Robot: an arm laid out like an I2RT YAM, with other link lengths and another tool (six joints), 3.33 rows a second.
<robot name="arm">
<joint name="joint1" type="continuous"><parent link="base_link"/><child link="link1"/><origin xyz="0 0 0.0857" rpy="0 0 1.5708"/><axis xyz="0 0 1"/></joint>
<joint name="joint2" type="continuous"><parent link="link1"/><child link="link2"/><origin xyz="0.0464 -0.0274 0.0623" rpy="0 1.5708 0"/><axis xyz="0 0 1"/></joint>
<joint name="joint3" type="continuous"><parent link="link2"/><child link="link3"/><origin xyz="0 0.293 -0.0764" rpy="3.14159 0 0"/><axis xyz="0 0 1"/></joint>
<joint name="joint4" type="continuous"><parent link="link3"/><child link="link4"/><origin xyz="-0.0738 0.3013 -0.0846" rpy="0 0 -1.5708"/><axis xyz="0 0 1"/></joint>
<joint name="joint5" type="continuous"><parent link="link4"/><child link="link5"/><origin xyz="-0.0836 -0.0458 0.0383" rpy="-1.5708 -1.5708 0"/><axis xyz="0 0 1"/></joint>
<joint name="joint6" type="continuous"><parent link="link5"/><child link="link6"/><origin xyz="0 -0.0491 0.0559" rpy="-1.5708 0 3.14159"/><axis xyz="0 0 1"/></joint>
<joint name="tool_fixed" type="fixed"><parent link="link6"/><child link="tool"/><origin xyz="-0.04 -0.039 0.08" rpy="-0.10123 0 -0.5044"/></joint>
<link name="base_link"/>
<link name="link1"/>
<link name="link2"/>
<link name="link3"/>
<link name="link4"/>
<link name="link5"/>
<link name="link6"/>
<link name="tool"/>
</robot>
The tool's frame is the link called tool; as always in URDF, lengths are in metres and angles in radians. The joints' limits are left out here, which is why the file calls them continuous.
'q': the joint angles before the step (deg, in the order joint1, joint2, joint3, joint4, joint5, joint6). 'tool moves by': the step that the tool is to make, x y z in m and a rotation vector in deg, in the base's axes. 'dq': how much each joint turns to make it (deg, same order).
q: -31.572 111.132 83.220 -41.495 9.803 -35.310
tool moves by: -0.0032 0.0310 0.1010 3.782 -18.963 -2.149
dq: -0.021 -14.807 -0.018 -1.172 -10.688 7.935
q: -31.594 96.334 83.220 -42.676 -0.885 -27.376
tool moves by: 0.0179 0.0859 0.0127 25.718 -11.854 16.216
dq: 0.672 -4.173 0.000 -6.777 -32.067 2.290
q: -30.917 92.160 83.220 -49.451 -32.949 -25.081
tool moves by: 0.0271 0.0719 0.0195 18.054 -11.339 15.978
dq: 2.665 0.129 -0.284 1.373 -25.115 -0.003
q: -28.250 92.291 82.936 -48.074 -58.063 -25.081
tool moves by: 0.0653 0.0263 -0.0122 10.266 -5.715 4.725
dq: 4.043 7.212 -0.002 21.443 -9.551 15.256
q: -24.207 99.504 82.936 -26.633 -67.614 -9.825
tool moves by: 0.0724 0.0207 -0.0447 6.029 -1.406 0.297
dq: 4.548 11.081 0.000 28.307 0.022 19.630
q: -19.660 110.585 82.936 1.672 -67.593 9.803
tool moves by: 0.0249 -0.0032 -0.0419 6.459 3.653 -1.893
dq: 0.086 7.637 0.012 14.770 -0.022 13.790
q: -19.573 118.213 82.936 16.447 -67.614 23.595
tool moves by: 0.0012 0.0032 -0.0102 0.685 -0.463 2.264
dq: 0.066 1.668 0.017 2.000 -2.339 0.152
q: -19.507 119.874 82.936 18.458 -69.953 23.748
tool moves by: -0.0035 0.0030 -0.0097 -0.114 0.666 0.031
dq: 0.220 0.076 -1.282 0.092 0.286 -0.721
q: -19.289 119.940 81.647 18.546 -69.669 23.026
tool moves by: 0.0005 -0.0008 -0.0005 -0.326 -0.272 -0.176
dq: -0.020 0.017 -0.033 0.007 0.220 -0.436
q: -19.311 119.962 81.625 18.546 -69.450 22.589
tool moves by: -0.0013 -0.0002 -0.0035 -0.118 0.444 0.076
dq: -0.039 0.138 -0.038 -0.957 -0.018 -0.804
